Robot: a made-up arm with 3 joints. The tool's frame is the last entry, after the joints.
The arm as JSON. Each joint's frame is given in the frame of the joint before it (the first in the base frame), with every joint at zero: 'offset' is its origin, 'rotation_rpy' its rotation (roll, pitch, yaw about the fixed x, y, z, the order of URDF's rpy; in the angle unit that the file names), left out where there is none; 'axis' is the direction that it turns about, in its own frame. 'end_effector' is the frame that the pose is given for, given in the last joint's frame.
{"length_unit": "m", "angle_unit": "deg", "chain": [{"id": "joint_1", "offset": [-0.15, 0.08, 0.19], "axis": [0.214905, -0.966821, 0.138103]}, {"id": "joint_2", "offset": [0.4, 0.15, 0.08], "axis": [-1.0, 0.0, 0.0]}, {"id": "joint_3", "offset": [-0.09, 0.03, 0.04], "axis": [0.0, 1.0, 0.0]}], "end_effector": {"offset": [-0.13, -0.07, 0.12], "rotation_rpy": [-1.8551, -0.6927, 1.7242]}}
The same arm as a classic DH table. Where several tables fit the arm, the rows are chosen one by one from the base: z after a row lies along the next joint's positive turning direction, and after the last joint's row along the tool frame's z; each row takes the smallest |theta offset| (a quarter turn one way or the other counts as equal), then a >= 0, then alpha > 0; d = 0 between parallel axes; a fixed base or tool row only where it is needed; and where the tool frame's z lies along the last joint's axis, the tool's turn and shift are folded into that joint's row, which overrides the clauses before.
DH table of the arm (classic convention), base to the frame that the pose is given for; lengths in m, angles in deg. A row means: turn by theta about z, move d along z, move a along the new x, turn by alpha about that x. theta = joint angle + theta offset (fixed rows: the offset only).
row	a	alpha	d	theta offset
base (fixed)	-0.1291	82.06	0.2054	12.53
joint_1	0.1004	-102.41	-0.2522	88.24
joint_2	0.04	-90	-0.3402	-8.13
joint_3	-0.1284	88.17	-0.0439	89.25
tool (fixed)	0	0	0.1217	1.72

